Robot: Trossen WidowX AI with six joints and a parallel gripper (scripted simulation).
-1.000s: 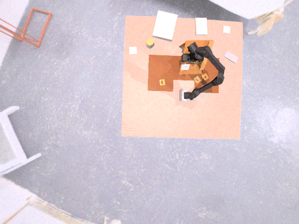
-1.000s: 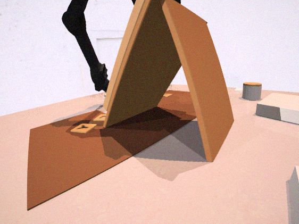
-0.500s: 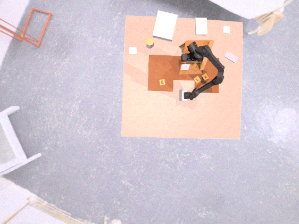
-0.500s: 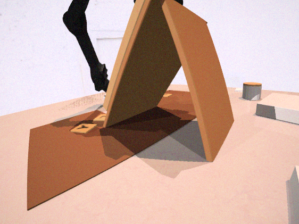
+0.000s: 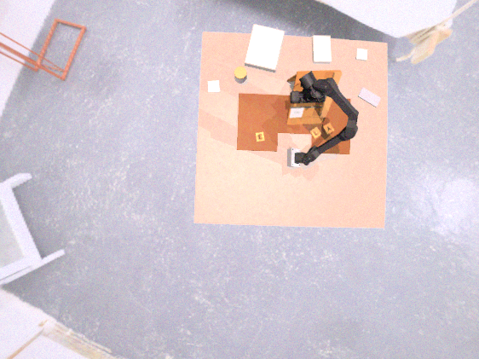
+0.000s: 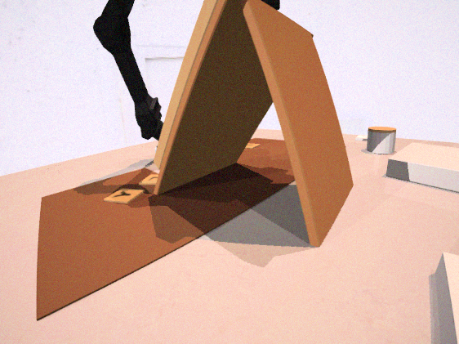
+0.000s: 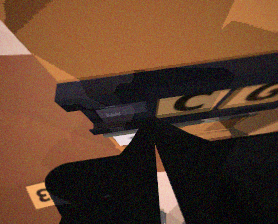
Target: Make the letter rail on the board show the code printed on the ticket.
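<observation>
Right now my gripper tip is 100 mm above the white ticket and 50 mm past it. Round my gripper tip: large white box 400 mm ahead, 210 mm to the left, 160 mm below; then brown mat 180 mm below, 140 mm behind, 10 mm to the right; then capped canister 370 mm to the left, 200 mm ahead, 140 mm below.
</observation>
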